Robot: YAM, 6 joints.
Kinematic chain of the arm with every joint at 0, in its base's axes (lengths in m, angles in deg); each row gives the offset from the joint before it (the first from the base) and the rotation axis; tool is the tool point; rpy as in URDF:
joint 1: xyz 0 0 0.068 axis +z
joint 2: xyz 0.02 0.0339 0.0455 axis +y
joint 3: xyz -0.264 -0.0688 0 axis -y
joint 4: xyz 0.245 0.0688 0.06 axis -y
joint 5: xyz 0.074 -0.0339 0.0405 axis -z
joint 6: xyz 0.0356 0 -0.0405 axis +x
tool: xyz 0 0 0 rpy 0 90 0
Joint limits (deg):
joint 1: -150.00..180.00
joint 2: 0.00..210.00
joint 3: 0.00..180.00
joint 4: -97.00..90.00
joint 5: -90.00..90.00
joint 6: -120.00..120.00
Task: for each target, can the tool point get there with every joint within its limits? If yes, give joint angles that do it. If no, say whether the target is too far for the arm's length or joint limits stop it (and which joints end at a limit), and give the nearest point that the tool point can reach.
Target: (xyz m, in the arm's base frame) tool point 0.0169 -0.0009 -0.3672
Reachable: no: joint limits stop it (at a limit: joint 2) | nearest point 0.0483 -0.0026 -0.3199 | short by 0.057 m
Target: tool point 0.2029 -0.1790 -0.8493
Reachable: no: too far | nearest point 0.1936 -0.1708 -0.3802 | short by 0.469 m
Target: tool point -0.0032 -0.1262 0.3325
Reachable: yes | joints -107.16 39.78 22.54 68.42 -73.84 -59.29
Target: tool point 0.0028 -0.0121 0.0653
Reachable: yes | joints 69.70 187.29 17.87 -65.63 11.11 52.46
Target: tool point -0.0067 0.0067 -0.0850
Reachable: yes | joints 138.86 171.11 19.37 11.75 1.07 9.77
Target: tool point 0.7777 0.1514 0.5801
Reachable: no: too far | nearest point 0.5454 0.1062 0.4371 | short by 0.276 m
